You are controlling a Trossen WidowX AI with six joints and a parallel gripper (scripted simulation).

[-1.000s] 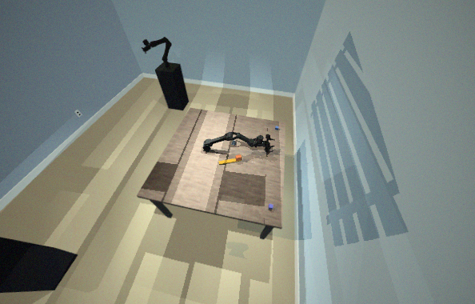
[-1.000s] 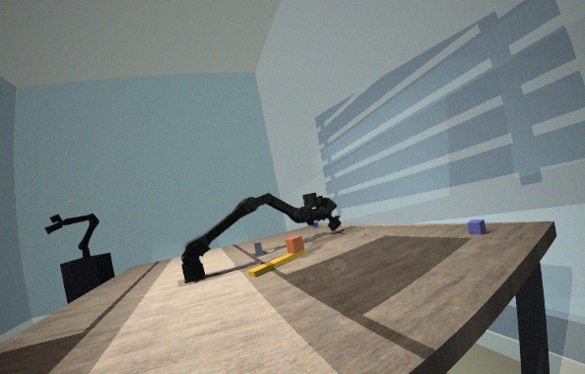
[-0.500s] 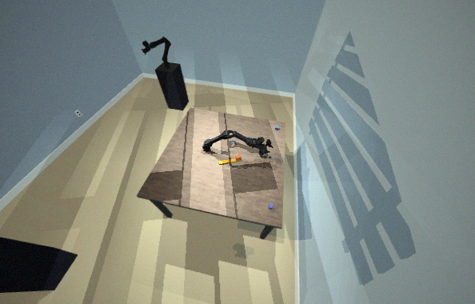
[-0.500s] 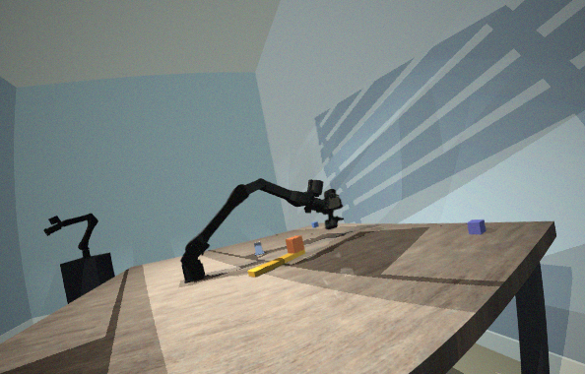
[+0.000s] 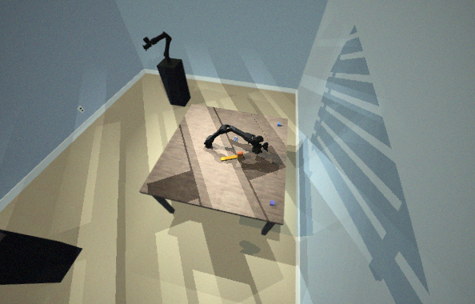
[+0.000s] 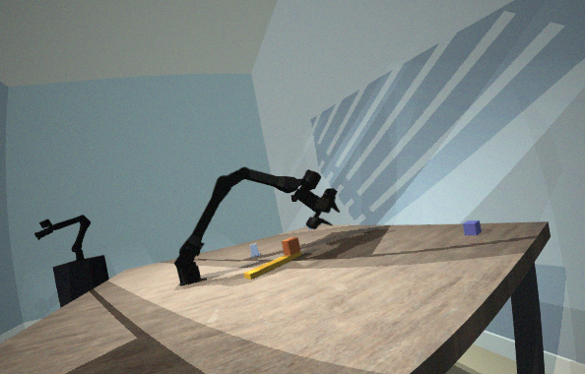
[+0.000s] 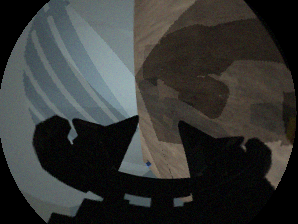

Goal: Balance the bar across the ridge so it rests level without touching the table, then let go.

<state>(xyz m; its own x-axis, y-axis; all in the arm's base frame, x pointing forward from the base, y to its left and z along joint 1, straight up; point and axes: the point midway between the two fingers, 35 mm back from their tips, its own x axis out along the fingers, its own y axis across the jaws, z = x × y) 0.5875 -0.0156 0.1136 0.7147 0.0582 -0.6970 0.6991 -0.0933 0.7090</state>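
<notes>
The grey-blue piece lies 34 cm behind my gripper tip, 17 cm to the left of it and 9 cm below it. Round my gripper tip: purple cube: 13 cm ahead, 49 cm to the right, 7 cm below.
</notes>
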